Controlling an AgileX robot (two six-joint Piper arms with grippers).
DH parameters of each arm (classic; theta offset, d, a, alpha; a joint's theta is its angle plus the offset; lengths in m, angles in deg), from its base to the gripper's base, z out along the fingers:
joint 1: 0 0.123 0 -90
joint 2: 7.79 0 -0.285 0
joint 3: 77.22 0 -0.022 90
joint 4: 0 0.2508 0 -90
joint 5: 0 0 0.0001 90
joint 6: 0 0.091 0 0
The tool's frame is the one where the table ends.
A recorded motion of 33 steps. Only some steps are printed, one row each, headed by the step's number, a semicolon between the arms.
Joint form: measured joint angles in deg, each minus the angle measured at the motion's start. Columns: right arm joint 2, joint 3, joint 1, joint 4, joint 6, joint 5; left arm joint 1, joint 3, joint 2, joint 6, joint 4, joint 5.
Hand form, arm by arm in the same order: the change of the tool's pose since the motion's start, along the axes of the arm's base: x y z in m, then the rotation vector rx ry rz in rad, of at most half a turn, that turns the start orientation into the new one. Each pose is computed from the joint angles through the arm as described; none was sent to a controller.
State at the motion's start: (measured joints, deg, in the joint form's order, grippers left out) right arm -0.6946 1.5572 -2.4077 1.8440 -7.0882 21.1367; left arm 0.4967 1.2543 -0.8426 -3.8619 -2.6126 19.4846
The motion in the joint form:
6: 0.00 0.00 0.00 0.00 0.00 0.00; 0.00 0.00 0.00 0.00 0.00 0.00
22: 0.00 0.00 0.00 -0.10 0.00 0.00; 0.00 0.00 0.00 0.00 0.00 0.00
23: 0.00 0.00 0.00 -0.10 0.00 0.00; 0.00 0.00 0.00 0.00 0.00 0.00
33: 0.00 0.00 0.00 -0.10 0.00 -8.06; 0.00 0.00 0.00 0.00 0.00 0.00
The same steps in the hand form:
6: 0.0000 0.0000 0.0000 0.0000 0.0000 0.0000; 0.0000 0.0000 0.0000 0.0000 0.0000 0.0000
22: 0.0000 -0.0001 0.0000 -0.0017 0.0001 -0.0001; 0.0000 0.0000 0.0000 0.0000 0.0000 0.0000
23: 0.0000 -0.0001 0.0000 -0.0017 0.0001 -0.0001; 0.0000 0.0000 0.0000 0.0000 0.0000 0.0000
33: 0.0029 -0.0006 0.0125 -0.0073 -0.1404 -0.0045; 0.0000 0.0000 0.0000 0.0000 0.0000 0.0000

